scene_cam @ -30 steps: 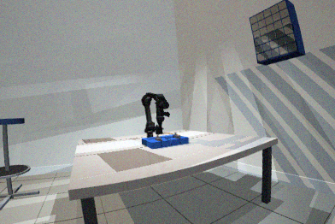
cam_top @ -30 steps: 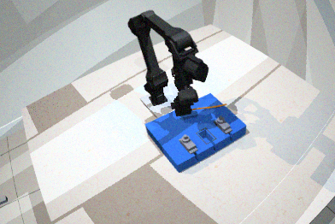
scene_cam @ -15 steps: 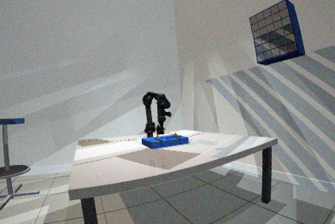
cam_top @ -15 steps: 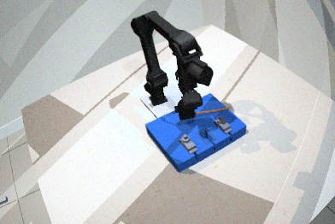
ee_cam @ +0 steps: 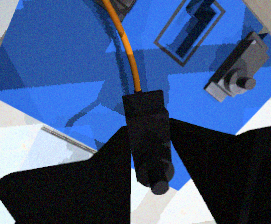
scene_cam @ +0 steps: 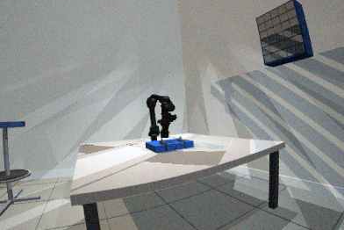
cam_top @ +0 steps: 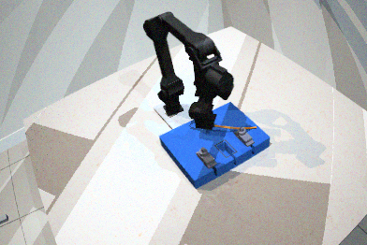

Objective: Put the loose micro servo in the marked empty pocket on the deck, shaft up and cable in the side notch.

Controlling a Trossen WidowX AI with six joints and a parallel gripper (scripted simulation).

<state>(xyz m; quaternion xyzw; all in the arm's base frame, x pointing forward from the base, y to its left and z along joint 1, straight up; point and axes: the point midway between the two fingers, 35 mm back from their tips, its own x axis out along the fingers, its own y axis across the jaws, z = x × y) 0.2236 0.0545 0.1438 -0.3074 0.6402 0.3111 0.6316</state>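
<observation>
My gripper tip is 10 mm past the blue deck and 100 mm above it.
</observation>
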